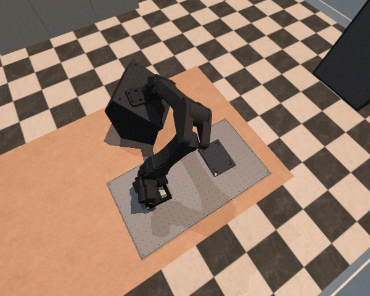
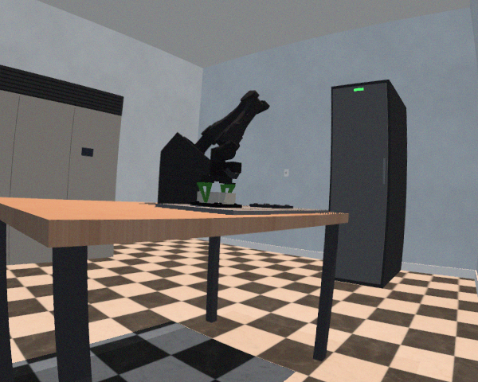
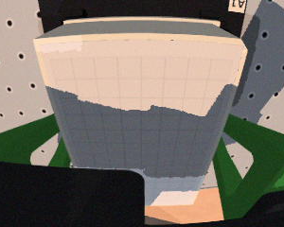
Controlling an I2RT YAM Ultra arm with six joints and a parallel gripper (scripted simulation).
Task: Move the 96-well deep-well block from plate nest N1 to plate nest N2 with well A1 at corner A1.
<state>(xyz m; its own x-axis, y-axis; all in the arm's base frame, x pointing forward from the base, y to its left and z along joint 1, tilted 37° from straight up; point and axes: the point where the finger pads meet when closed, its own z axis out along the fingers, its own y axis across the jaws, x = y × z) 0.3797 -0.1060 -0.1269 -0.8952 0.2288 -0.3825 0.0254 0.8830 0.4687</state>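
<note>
Now: hand 1 cm below the deep-well block. Also, from my hand: plate nest N1: 34 cm to the left, 2 cm below, 1 cm ahead; plate nest N2: 2 cm below.
</note>
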